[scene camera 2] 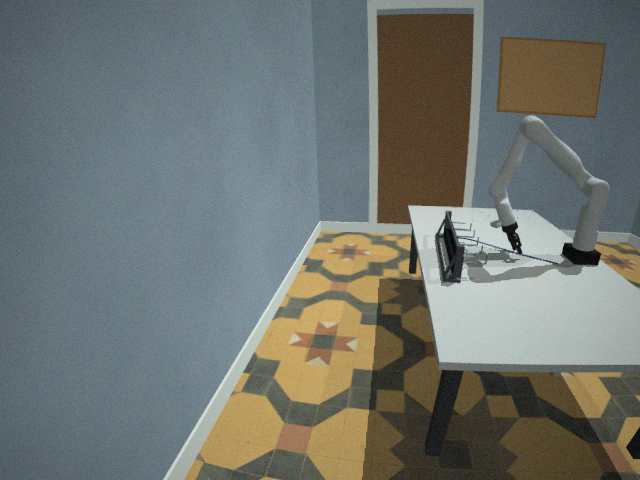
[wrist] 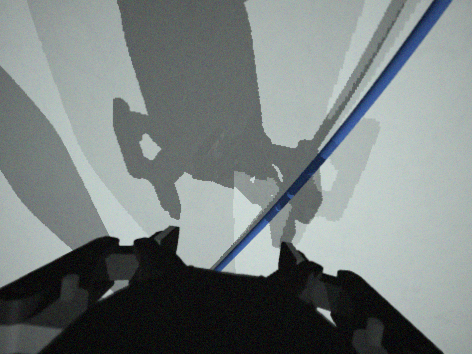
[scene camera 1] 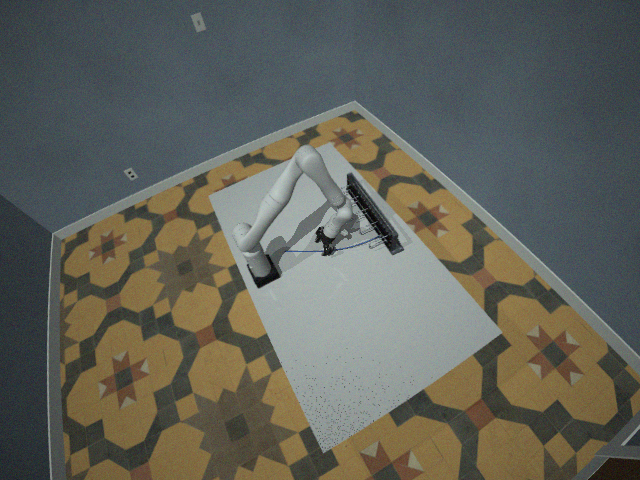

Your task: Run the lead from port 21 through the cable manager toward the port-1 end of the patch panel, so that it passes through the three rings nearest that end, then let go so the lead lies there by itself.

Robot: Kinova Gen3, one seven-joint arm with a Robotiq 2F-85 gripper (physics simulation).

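Observation:
The black patch panel (scene camera 1: pixel 372 211) (scene camera 2: pixel 449 248) stands upright on the white table (scene camera 1: pixel 366 333) (scene camera 2: pixel 485 324), with thin wire rings (scene camera 1: pixel 368 229) (scene camera 2: pixel 468 233) sticking out of its front. The blue lead (scene camera 1: pixel 356 245) (scene camera 2: pixel 490 247) (wrist: pixel 340 135) runs from the panel's near end straight out across the table, past the arm's base. I cannot tell whether it passes through any ring. My gripper (scene camera 1: pixel 328 250) (scene camera 2: pixel 515 248) (wrist: pixel 228 246) points down over the lead and is open. In the wrist view the lead runs free between the spread fingers.
The arm's base (scene camera 1: pixel 263 276) sits at the table's left edge. A brown door (scene camera 2: pixel 423 119) and blue walls stand behind the table. The patterned tile floor (scene camera 1: pixel 151 333) surrounds it.

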